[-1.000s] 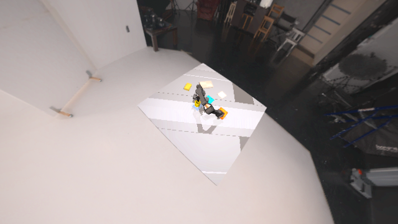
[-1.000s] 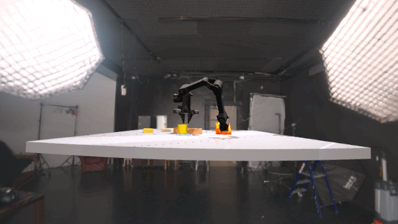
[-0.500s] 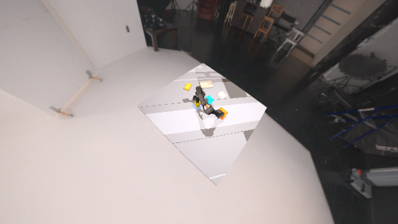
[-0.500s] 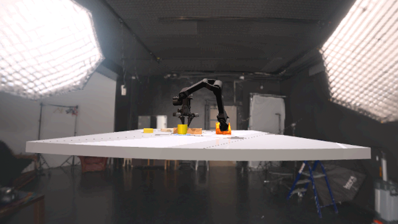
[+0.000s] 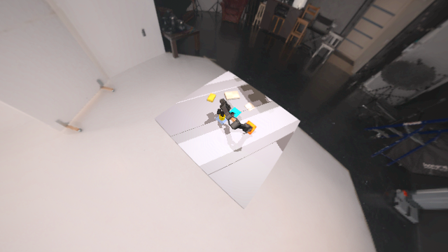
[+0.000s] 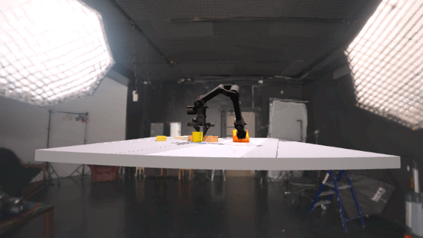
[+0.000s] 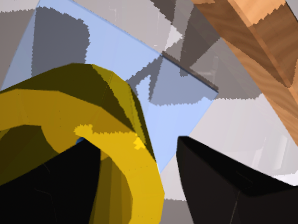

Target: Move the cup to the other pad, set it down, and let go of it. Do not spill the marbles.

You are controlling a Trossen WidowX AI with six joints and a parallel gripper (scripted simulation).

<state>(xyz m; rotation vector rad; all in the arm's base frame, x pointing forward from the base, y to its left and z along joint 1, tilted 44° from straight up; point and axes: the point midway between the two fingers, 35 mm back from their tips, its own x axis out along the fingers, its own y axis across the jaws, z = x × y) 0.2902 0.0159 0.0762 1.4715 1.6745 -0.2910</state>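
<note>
My gripper tip is now 4 cm above the light blue pad, 2 cm to the right of it and 2 cm short of it. The rest, counted from my gripper tip: long wooden bar 8 cm to the right, 2 cm below, 1 cm behind.
</note>
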